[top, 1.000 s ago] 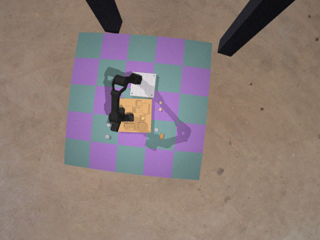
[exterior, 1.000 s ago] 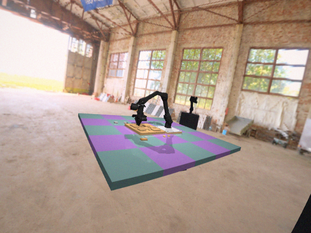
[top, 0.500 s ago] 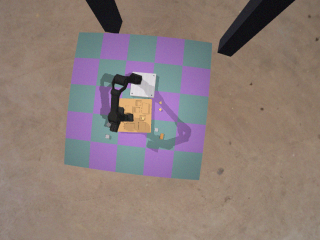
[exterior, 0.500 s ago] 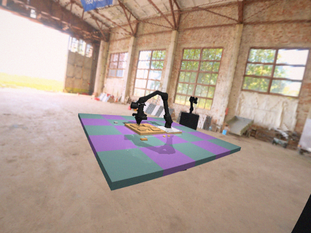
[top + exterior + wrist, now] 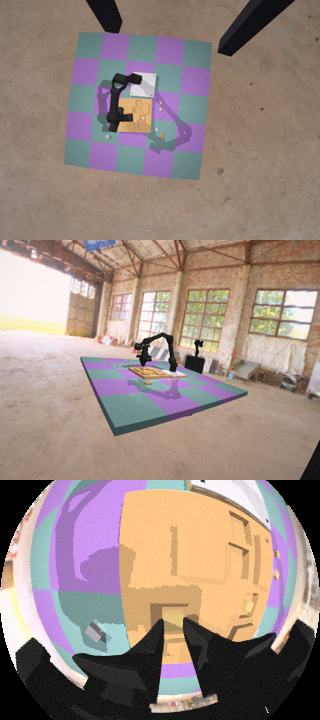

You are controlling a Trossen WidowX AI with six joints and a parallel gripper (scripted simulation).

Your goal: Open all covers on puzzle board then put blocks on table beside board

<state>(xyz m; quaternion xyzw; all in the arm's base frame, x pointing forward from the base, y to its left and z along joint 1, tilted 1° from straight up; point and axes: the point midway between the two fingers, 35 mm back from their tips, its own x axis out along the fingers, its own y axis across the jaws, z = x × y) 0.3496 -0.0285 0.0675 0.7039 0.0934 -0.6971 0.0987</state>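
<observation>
Now: the orange puzzle board 4 cm behind my gripper tip, 9 cm to the left of it and 3 cm below it. The rest, counted from my gripper tip: orange block 8 cm ahead, 35 cm to the left, 4 cm below.
</observation>
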